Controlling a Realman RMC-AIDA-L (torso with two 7-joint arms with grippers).
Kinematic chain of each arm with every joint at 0, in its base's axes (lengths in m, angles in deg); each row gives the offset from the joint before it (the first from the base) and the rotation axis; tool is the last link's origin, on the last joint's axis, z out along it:
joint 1: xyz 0 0 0.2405 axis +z
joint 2: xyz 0 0 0 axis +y
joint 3: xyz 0 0 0.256 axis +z
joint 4: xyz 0 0 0 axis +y
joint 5: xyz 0 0 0.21 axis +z
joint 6: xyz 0 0 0 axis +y
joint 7: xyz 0 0 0.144 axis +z
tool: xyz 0 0 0
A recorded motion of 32 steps. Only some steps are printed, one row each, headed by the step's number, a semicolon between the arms.
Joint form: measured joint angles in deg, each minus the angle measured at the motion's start. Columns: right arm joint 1, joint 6, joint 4, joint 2, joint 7, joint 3, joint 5; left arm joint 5, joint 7, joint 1, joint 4, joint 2, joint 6, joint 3.
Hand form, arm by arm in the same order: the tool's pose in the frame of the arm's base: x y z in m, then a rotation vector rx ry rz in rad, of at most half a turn. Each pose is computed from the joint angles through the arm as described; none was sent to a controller.
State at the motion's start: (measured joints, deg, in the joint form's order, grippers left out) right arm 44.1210 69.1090 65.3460 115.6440 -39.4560 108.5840 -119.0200; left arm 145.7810 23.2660 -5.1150 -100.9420 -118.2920 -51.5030 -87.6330
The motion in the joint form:
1: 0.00 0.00 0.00 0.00 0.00 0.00 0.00; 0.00 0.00 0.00 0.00 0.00 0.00 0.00
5: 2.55 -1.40 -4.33 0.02 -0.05 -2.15 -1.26; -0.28 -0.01 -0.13 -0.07 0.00 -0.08 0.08
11: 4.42 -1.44 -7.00 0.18 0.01 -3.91 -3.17; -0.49 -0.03 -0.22 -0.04 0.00 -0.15 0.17
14: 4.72 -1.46 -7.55 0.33 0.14 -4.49 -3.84; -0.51 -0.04 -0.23 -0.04 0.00 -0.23 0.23
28: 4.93 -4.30 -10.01 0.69 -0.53 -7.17 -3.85; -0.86 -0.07 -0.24 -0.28 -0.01 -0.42 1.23
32: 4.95 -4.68 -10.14 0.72 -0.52 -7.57 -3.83; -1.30 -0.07 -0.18 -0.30 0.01 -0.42 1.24
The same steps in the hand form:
1: 0.0959 0.4229 0.0168 -2.6172 0.8734 0.3738; -0.1914 0.3274 0.0357 -2.1440 -0.8176 -0.1442
5: 0.0954 0.4267 -0.0001 -2.6424 0.8779 0.2993; -0.1897 0.3274 0.0351 -2.1489 -0.8172 -0.1497
11: 0.0959 0.4265 -0.0131 -2.6711 0.8661 0.2117; -0.1889 0.3274 0.0343 -2.1531 -0.8186 -0.1526
14: 0.0969 0.4256 -0.0171 -2.6775 0.8644 0.1849; -0.1887 0.3272 0.0339 -2.1552 -0.8192 -0.1518
28: 0.1027 0.4250 -0.0310 -2.6775 0.8553 0.1469; -0.1847 0.3251 0.0291 -2.1769 -0.8148 -0.1554
32: 0.1027 0.4249 -0.0324 -2.6771 0.8518 0.1438; -0.1842 0.3247 0.0288 -2.1794 -0.8196 -0.1621

